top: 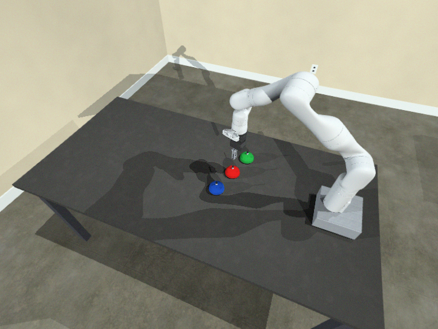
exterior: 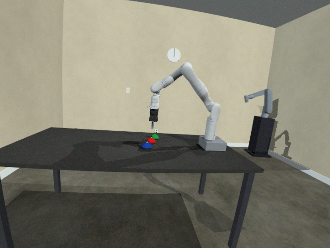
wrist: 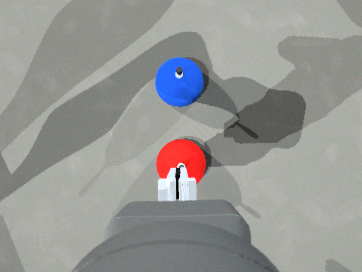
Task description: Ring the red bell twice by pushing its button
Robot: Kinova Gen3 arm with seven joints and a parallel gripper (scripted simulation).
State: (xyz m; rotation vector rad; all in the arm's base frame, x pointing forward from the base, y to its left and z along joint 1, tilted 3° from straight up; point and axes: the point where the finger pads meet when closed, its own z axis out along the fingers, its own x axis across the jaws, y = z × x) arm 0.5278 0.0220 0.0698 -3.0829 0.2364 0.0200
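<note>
My gripper is now 110 mm above the red bell. From my hand the other things lie so: green bell (140 mm to the right, 110 mm below, 20 mm behind); blue bell (140 mm to the left, 110 mm below, 20 mm ahead).
</note>
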